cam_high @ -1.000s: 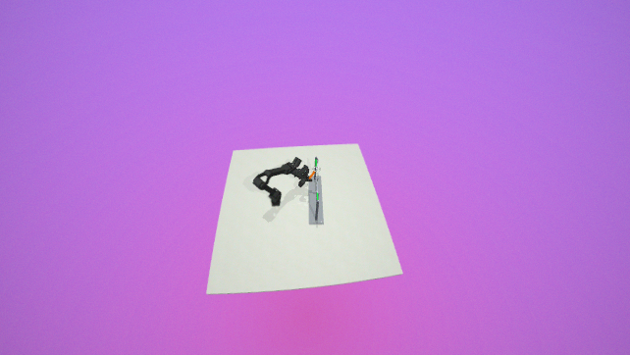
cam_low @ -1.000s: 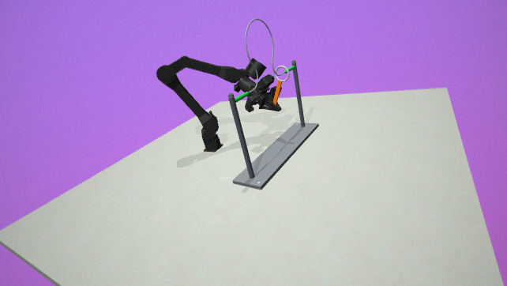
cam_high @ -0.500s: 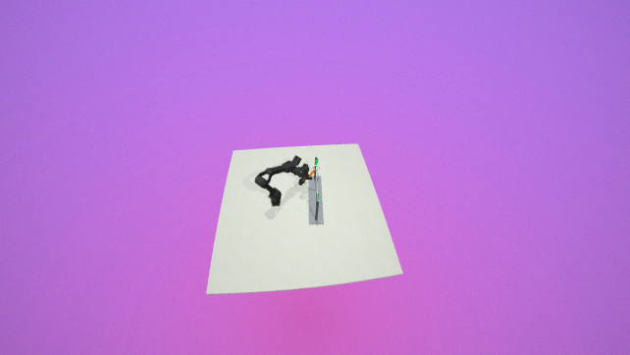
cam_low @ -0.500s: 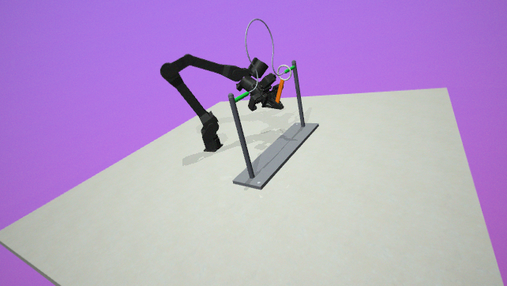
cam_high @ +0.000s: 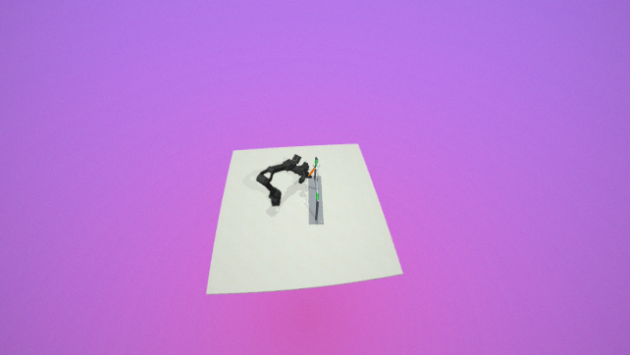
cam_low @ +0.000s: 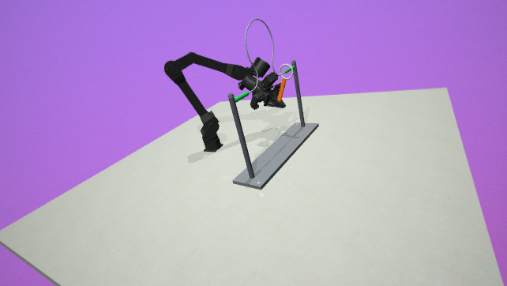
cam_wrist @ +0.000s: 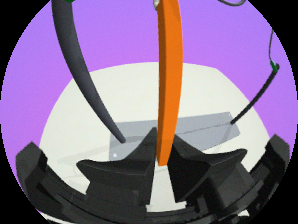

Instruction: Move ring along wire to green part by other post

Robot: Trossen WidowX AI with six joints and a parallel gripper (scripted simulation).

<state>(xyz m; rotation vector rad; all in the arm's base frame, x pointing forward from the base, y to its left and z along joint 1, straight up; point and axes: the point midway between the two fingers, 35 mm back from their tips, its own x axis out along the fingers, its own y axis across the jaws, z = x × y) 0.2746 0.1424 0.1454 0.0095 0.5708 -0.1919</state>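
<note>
Right now my gripper tip is 90 mm below the ring with orange handle and 10 mm short of it.
</note>
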